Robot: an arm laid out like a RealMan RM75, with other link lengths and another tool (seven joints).
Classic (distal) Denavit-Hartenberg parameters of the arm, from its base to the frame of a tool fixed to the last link. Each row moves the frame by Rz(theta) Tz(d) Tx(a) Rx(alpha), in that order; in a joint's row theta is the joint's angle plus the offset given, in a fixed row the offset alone. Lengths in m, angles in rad.
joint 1: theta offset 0  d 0.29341  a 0  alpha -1.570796
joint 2: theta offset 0  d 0  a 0  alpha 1.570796
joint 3: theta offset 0  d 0.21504  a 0  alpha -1.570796
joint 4: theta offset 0  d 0  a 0  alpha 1.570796
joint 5: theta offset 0  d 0.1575  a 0  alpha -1.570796
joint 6: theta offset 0  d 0  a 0  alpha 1.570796
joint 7: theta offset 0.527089  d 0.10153  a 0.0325  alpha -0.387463
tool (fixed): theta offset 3.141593  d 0.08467  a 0  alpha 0
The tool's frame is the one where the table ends.
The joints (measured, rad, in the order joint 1, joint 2, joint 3, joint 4, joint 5, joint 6, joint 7), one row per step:
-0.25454 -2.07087 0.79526 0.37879 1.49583 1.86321 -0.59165
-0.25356 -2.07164 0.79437 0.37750 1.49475 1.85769 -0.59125
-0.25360 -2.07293 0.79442 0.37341 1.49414 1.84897 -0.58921
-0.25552 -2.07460 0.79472 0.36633 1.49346 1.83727 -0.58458
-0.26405 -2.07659 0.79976 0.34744 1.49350 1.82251 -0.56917
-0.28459 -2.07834 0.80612 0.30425 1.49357 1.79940 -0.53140
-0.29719 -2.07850 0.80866 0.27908 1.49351 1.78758 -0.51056
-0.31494 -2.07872 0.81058 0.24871 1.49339 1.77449 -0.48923
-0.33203 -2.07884 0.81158 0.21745 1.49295 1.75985 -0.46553
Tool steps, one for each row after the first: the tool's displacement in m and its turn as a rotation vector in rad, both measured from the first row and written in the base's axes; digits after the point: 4 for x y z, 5 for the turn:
-0.0005 0.0007 -0.0005 0.00188 0.00122 0.00664
-0.0010 0.0016 -0.0017 0.00263 0.00342 0.01520
-0.0015 0.0030 -0.0035 0.00382 0.00658 0.02475
-0.0012 0.0044 -0.0073 0.00229 0.01121 0.02972
-0.0002 0.0070 -0.0142 0.00343 0.01922 0.03263
0.0006 0.0084 -0.0178 0.00385 0.02337 0.03342
0.0021 0.0104 -0.0218 0.00202 0.02595 0.03323
0.0033 0.0124 -0.0259 0.00204 0.03045 0.03462

